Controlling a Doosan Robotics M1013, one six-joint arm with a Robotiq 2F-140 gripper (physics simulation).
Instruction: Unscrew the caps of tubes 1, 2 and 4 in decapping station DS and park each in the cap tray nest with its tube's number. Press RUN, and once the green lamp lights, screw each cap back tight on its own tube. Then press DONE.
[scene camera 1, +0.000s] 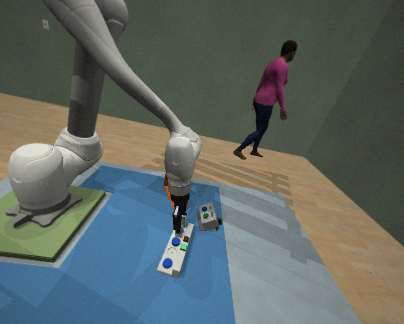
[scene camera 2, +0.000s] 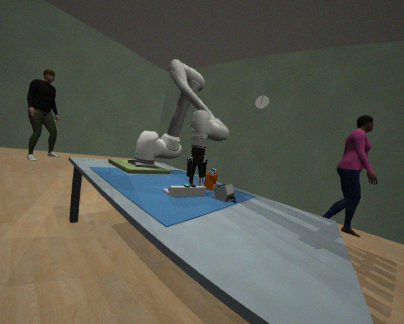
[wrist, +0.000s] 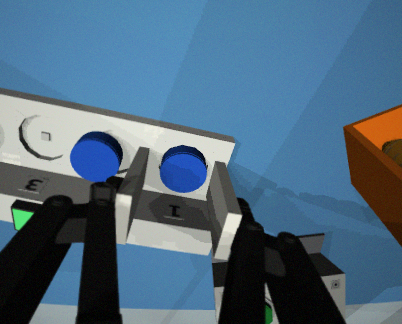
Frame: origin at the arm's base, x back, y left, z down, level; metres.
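Seen in the pictures: gripper, between the fingertips: (scene camera 1: 180, 231) (wrist: 178, 173); arm's base, origin of its link: (scene camera 1: 48, 205) (scene camera 2: 143, 165).
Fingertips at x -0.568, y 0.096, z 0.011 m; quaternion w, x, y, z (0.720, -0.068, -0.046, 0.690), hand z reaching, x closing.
Observation:
Offsets run from my fingertips to a thing's top centre. "pt": to the spot under its first point.
A white numbered block @(dx -0.011, dy -0.075, dz -0.039 m) (scene camera 1: 166, 271) (scene camera 2: 182, 192) (wrist: 220, 146) carries a blue cap @(dx +0.003, dy +0.003, dz -0.005 m) (wrist: 183, 171) by number 1, a second blue cap @(dx +0.001, dy -0.060, dz -0.010 m) (scene camera 1: 175, 241) (wrist: 95, 159) beside it and a third blue cap @(dx +0.001, dy -0.154, dz -0.005 m) (scene camera 1: 167, 263) at the far end. The round place by number 3 @(pt dx -0.026, dy -0.100, dz -0.015 m) (wrist: 34, 184) has no cap. A square lamp @(dx -0.039, dy -0.095, dz -0.039 m) (scene camera 1: 184, 247) (wrist: 22, 220) on the block is bright green; a square beside it @(pt dx -0.040, dy -0.059, dz -0.038 m) (scene camera 1: 186, 239) is dark brown. My gripper (scene camera 1: 180, 228) (scene camera 2: 195, 183) (wrist: 178, 173) is open and empty, partly spread, its fingertips apart at either side of cap 1. Tubes cannot be made out.
A grey button box @(dx -0.106, dy +0.119, dz -0.069 m) (scene camera 1: 209, 224) (scene camera 2: 224, 193) (wrist: 330, 300) with a blue button @(dx -0.078, dy +0.133, dz -0.060 m) (scene camera 1: 204, 209) and a green button @(dx -0.093, dy +0.091, dz -0.060 m) (scene camera 1: 205, 216) stands beside the block. An orange box @(dx +0.108, dy +0.219, dz -0.088 m) (scene camera 2: 210, 182) (wrist: 370, 175) stands near the gripper. Two people stand beyond the table (scene camera 2: 280, 250).

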